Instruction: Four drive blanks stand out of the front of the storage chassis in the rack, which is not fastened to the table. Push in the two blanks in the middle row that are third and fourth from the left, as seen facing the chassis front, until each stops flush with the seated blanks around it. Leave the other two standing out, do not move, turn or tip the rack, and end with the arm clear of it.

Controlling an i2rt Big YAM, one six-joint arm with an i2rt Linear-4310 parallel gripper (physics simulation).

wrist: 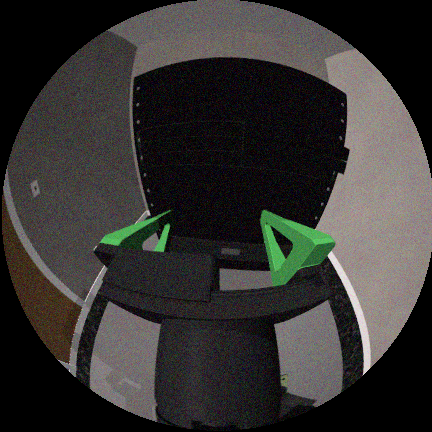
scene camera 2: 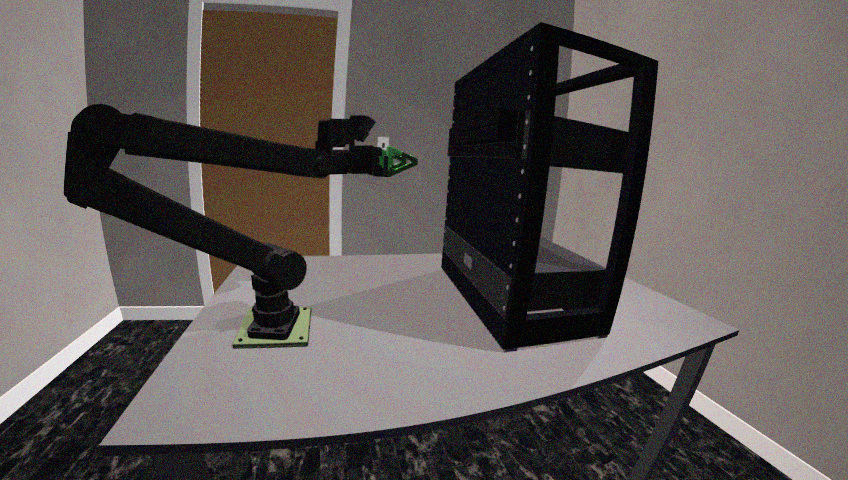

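Where they show: gripper, fingertip midpoint: (wrist: pixel 217 214) (scene camera 2: pixel 411 161); arm's base, link origin: (scene camera 2: pixel 275 324).
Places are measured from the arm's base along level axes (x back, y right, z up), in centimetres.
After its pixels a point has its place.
Observation:
The black rack (scene camera 2: pixel 538 178) @(y 8.7, x -49.8, z 34.0 cm) (wrist: pixel 235 90) @(y -17.9, x -45.5, z 52.5 cm) stands upright on the table. The storage chassis (scene camera 2: pixel 484 142) @(y -6.9, x -44.1, z 40.3 cm) (wrist: pixel 200 145) @(y -24.0, x -43.5, z 41.0 cm) crosses its front in the upper half; faint seams show. A darker block shape (scene camera 2: pixel 507 124) @(y 5.8, x -44.1, z 43.0 cm) shows near its right end in the scene view. The front is too dark to tell single drive blanks or which stand out. My gripper (scene camera 2: pixel 415 161) @(y -17.9, x -29.6, z 34.9 cm) (wrist: pixel 217 214) @(y -17.9, x -29.6, z 34.9 cm) is open and empty, with green fingers. It hangs in front of the rack at about the height of the chassis's lower edge, pointing at the front, with a gap between fingertips and rack.
The arm's base plate (scene camera 2: pixel 300 333) @(y 3.2, x -6.4, z -0.1 cm) is on the table (scene camera 2: pixel 357 392) @(y 19.1, x -19.3, z -1.2 cm) left of the rack. A grey panel (scene camera 2: pixel 484 270) @(y -5.1, x -46.5, z 11.8 cm) with a light label (scene camera 2: pixel 467 260) @(y -16.5, x -45.6, z 10.4 cm) (wrist: pixel 230 251) @(y -16.1, x -45.6, z 10.3 cm) is low on the rack front. A dark block (wrist: pixel 343 160) @(y 4.8, x -42.2, z 43.1 cm) juts past the rack's right edge in the wrist view.

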